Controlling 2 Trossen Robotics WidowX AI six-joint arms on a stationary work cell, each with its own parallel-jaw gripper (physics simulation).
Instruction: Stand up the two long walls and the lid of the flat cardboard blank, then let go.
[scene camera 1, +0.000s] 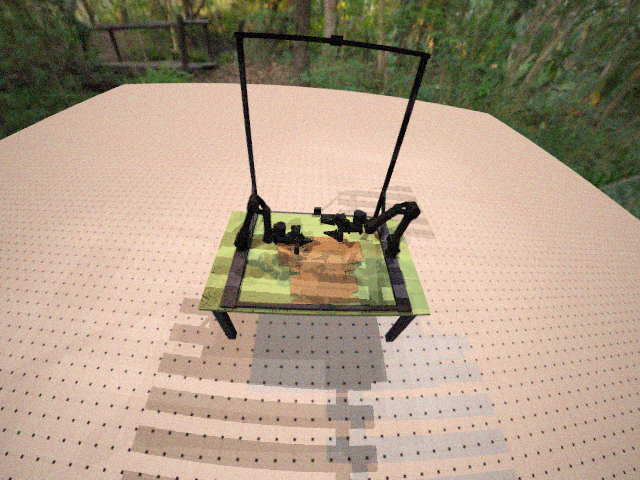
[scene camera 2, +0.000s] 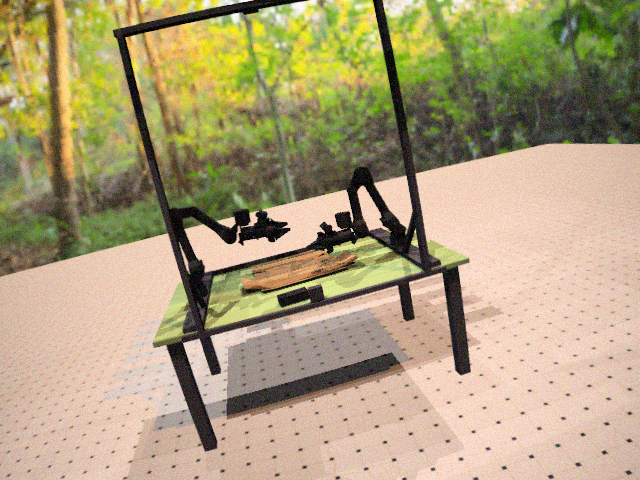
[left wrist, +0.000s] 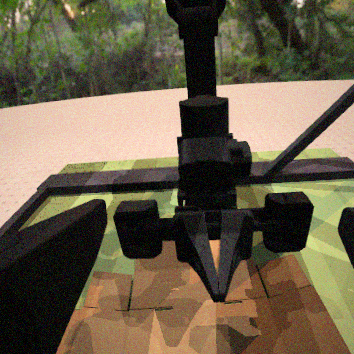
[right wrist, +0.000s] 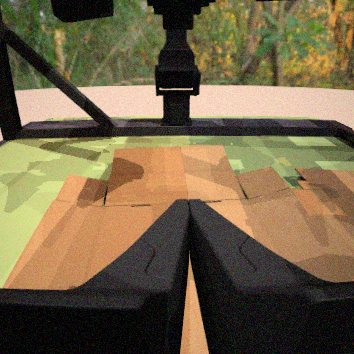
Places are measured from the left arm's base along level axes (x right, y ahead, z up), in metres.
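Pixels of known places: left gripper, fingertip midpoint: (scene camera 1: 323, 227) (scene camera 2: 289, 226) (left wrist: 224, 215); right gripper, fingertip midpoint: (scene camera 1: 312, 240) (scene camera 2: 306, 247) (left wrist: 218, 298) (right wrist: 187, 210); left arm's base at its link origin: (scene camera 1: 390, 254) (right wrist: 176, 121); right arm's base at its link origin: (scene camera 1: 242, 247) (scene camera 2: 399, 244).
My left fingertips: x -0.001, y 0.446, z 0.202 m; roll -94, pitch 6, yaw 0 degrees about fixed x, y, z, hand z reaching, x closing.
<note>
Ahead of a thing's pixels: the offset from my left fingertips to its top centre. "spot": to the spot under its first point. Level surfaces: height alone.
The flat cardboard blank (scene camera 1: 324, 273) (scene camera 2: 296, 270) (left wrist: 168, 326) (right wrist: 147, 179) lies on the green table, all its panels down. My right gripper (scene camera 1: 296, 247) (scene camera 2: 317, 246) (left wrist: 218, 298) (right wrist: 187, 210) is shut with nothing between the fingers. Its tips rest on the blank at a fold line near one end. My left gripper (scene camera 1: 335, 233) (scene camera 2: 285, 231) is open and empty. It hovers above the opposite end of the blank and faces the right gripper.
The green table @(dz -0.221 m) (scene camera 1: 223, 271) (scene camera 2: 385, 264) has a black rail @(spot: dy +0.477, dx -0.175, dz -0.201 m) (scene camera 1: 234, 271) (left wrist: 116, 177) (right wrist: 246, 124) around it and tall frame posts (scene camera 1: 246, 119) (scene camera 2: 396, 124). A small black block @(dy -0.068, dx +0.307, dz -0.185 m) (scene camera 2: 300, 295) sits at the table's front edge in scene camera 2.
</note>
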